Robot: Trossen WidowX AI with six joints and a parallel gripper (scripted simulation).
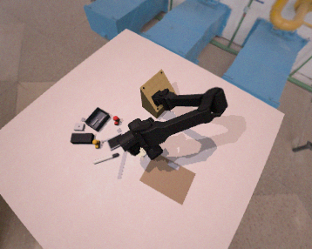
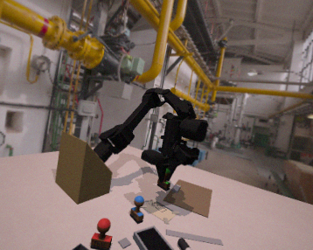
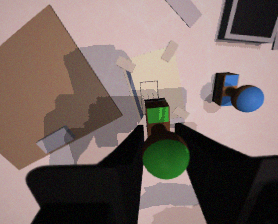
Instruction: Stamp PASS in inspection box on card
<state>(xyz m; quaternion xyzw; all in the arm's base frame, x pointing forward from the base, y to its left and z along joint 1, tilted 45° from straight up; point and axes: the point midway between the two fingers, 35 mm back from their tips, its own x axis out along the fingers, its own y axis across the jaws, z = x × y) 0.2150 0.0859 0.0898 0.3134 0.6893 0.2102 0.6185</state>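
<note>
My gripper tip is now 1 cm short of the cream card, 1 cm to the left of it and 9 cm above it. The rest, counted from my gripper tip: grey ruler: 14 cm ahead, 3 cm to the right, 9 cm below; blue-knobbed stamp: 1 cm behind, 10 cm to the right, 7 cm below; green-knobbed stamp: right at my gripper tip.
</note>
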